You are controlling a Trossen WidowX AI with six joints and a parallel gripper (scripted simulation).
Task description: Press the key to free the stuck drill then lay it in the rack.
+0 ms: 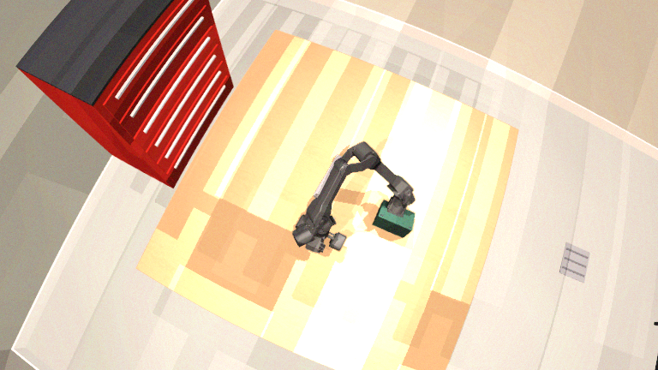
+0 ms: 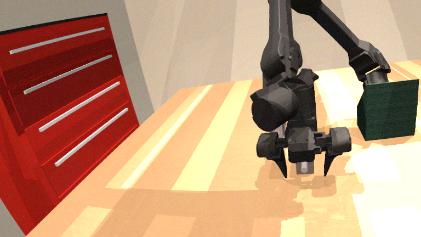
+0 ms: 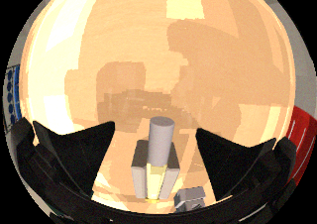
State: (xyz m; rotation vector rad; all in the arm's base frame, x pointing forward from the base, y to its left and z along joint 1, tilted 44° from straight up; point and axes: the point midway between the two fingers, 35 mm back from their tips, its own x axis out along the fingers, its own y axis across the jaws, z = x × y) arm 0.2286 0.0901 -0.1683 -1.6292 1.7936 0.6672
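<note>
The drill is 40 mm to the right of my gripper tip and 40 mm above it. From my gripper tip the other things lie so: v-grooved rack 50 mm to the right, 10 mm above; blue key 50 mm ahead, 250 mm to the right, 40 mm above; pale grey holder block 50 mm ahead, 230 mm to the right, 30 mm above.
</note>
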